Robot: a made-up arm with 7 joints.
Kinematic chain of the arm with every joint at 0, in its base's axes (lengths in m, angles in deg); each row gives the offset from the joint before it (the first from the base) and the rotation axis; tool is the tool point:
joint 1: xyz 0 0 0 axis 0 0.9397 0.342
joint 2: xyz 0 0 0 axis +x
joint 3: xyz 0 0 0 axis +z
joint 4: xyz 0.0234 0 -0.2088 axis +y
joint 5: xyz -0.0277 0 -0.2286 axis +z
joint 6: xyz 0 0 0 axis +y
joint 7: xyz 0 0 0 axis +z
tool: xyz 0 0 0
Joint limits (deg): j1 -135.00..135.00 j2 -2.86..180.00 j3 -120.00..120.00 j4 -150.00..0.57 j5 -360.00..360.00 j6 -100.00..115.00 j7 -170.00..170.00
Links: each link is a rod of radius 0.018 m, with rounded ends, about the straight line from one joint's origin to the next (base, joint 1, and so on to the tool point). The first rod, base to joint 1, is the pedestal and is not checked.
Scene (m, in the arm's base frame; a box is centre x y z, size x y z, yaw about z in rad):
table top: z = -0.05
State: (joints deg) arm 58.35 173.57 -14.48 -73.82 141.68 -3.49 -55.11
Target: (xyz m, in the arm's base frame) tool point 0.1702 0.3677 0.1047
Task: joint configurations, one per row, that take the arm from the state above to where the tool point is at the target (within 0.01 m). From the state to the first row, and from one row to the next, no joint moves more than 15 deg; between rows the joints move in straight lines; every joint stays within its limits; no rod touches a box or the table.
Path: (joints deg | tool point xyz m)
1: 54.03 158.99 -28.84 -61.72 141.68 -3.49 -55.11 | 0.2632 0.2959 0.0673
2: 49.71 144.40 -43.20 -49.62 141.68 -3.49 -55.11 | 0.1702 0.3677 0.1047

